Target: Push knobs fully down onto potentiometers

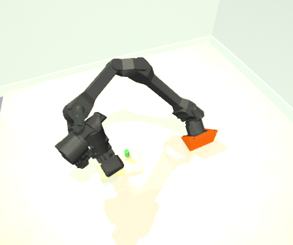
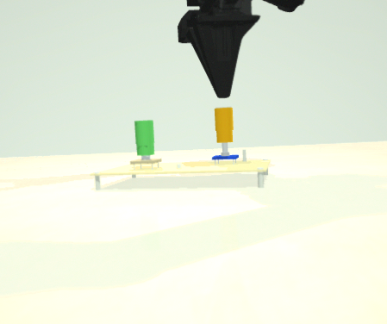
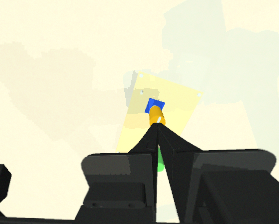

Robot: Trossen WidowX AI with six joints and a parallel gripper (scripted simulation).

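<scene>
Now: gripper tip 20 mm above the orange knob. Round my gripper tip: green knob (80 mm behind, 40 mm below, 10 mm to the right).
</scene>
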